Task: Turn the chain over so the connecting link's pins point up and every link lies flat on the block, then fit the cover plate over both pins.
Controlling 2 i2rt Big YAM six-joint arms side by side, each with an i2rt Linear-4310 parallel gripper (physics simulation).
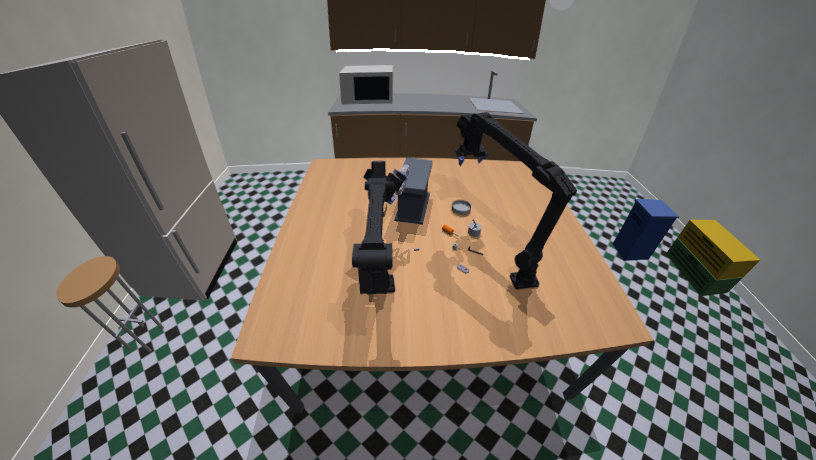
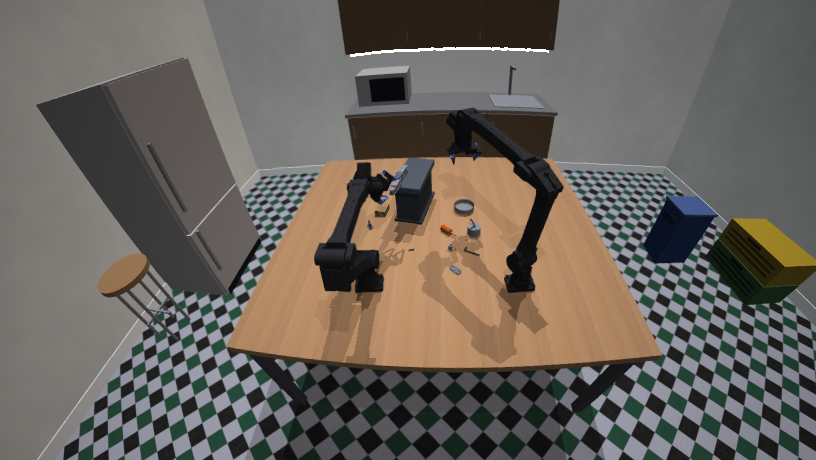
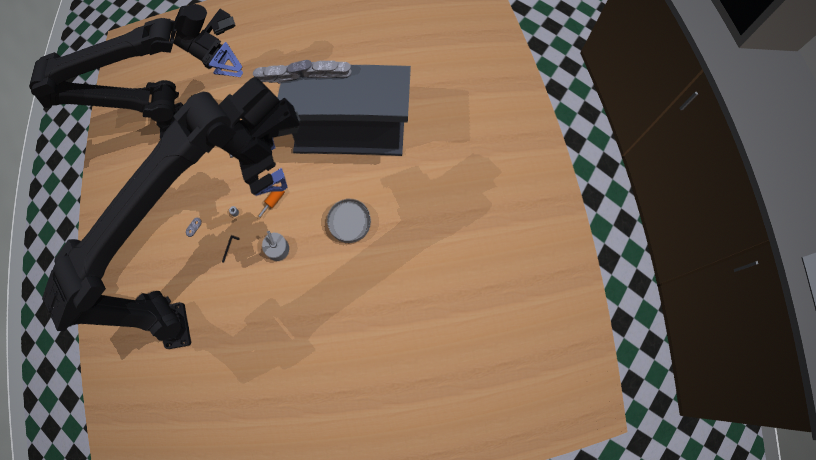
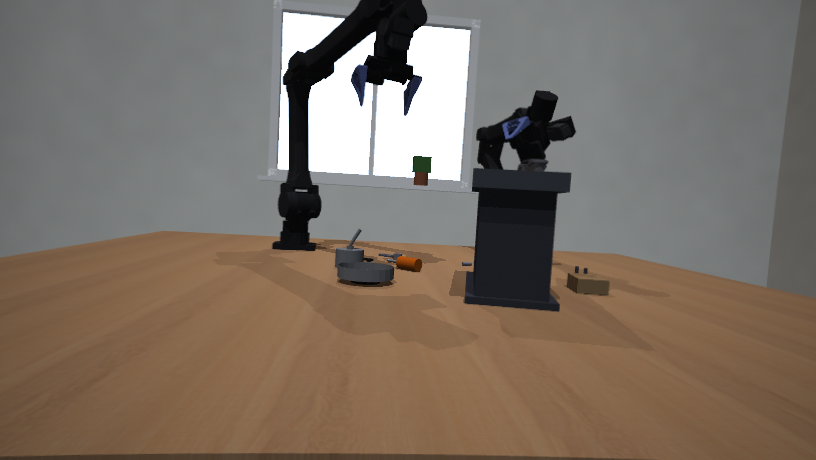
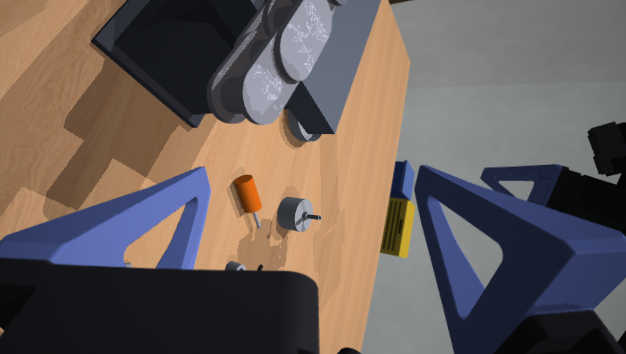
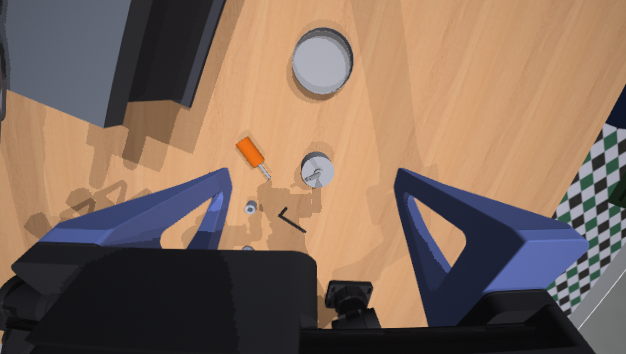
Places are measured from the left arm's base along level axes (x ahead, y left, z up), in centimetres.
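Where they show: left gripper, fingertip midpoint: [image 1: 401, 187] [image 2: 392, 187] [image 3: 241, 72] [image 4: 515, 157] [image 5: 312, 178]; right gripper, fingertip midpoint: [image 1: 469, 164] [image 2: 463, 162] [image 3: 278, 168] [image 4: 384, 110] [image 5: 485, 175] [image 6: 313, 177]; left arm's base at its link origin: [image 2: 369, 284]; right arm's base at its link origin: [image 1: 524, 280] [image 2: 519, 284] [image 3: 175, 326] [image 4: 294, 248] [image 6: 347, 292].
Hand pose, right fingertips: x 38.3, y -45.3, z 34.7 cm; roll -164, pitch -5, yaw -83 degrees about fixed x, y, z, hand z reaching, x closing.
Each offset is from my right fingertips to the top centre of the thing.
The grey chain [image 3: 300, 69] [image 5: 305, 40] lies along one long edge of the dark block {dy +22.9, dx +16.5, dz -12.7 cm} [image 3: 371, 94] [image 4: 520, 181] [image 6: 65, 55], one end overhanging. Its pins cannot be made out. A small two-holed plate {dy +7.9, dx -33.5, dz -34.3 cm} [image 3: 193, 226] [image 1: 462, 269] [image 2: 455, 270], seemingly the cover plate, lies on the table. A small dark part with two pins {dy +47.6, dx +1.0, dz -31.5 cm} [image 2: 369, 225] lies left of the block. My left gripper [image 5: 312, 178] [image 2: 389, 188] is open and tilted sideways, just off the chain's overhanging end. My right gripper [image 6: 313, 177] [image 4: 383, 109] [image 1: 470, 163] is open and empty, pointing down high above the table.
On the table are a round tray {dy -3.3, dx +10.6, dz -31.5 cm} [image 3: 348, 221], an orange-handled screwdriver {dy +7.6, dx -8.9, dz -31.7 cm} [image 3: 274, 198], a grey cylinder with a rod {dy -4.9, dx -9.5, dz -25.7 cm} [image 3: 275, 246], a hex key {dy -1.7, dx -22.9, dz -34.1 cm} [image 3: 228, 249] and a small ring {dy +8.3, dx -19.7, dz -32.3 cm} [image 3: 233, 211]. A small wooden block {dy +41.6, dx +13.8, dz -31.7 cm} [image 4: 587, 284] stands beside the dark block.
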